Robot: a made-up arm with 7 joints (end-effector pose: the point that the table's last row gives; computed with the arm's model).
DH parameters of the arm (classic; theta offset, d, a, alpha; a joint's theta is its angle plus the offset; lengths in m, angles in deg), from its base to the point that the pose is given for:
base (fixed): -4.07 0 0 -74.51
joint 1: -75.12 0.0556 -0.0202 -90
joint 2: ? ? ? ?
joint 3: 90 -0.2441 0.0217 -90
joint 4: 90 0.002 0.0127 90
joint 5: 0 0.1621 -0.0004 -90
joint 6: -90 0 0.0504 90
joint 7: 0 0.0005 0 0
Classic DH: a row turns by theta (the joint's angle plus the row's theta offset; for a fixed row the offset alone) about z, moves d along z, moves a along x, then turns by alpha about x.
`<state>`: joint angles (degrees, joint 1 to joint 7).
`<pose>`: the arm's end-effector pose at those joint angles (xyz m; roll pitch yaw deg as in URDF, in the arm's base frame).
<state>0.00 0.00 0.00 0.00 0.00 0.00 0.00</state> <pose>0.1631 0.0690 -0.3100 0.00 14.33 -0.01</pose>
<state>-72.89 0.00 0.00 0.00 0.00 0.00 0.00</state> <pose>0.3501 -0.0452 0.0531 11.62 -54.82 -27.22</pose>
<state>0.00 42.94 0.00 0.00 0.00 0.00 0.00</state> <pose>0.1818 0.2406 -0.2370 42.94 14.33 -0.01</pose>
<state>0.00 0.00 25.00 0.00 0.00 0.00 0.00</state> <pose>0.1410 0.1678 -0.3043 6.16 12.96 25.69</pose>
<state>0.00 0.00 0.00 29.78 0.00 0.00 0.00</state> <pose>0.1045 0.0690 -0.4023 0.00 44.11 -0.01</pose>
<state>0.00 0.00 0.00 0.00 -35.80 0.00 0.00</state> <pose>0.1630 0.0695 -0.3102 -35.80 14.33 -0.01</pose>
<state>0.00 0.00 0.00 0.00 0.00 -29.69 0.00</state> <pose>0.1626 0.0690 -0.2842 0.00 -15.36 -0.01</pose>
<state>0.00 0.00 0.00 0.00 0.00 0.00 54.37</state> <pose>0.1631 0.0690 -0.3100 11.73 8.29 55.21</pose>
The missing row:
joint 2: 74 0.0005 -0.008 90
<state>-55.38 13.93 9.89 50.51 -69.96 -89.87 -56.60</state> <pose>0.3539 0.1506 -0.1785 -32.98 -79.33 36.65</pose>
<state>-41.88 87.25 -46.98 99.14 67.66 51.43 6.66</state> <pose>0.0839 0.4848 0.0432 -173.35 -53.11 76.72</pose>
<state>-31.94 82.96 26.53 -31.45 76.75 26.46 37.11</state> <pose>0.1735 0.1993 0.1444 -123.00 -42.67 -106.83</pose>
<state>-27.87 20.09 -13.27 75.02 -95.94 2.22 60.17</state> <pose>0.1816 0.1857 -0.4076 61.26 51.26 144.59</pose>
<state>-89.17 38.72 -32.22 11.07 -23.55 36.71 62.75</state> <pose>0.3979 0.0250 0.0887 12.67 -37.66 39.36</pose>
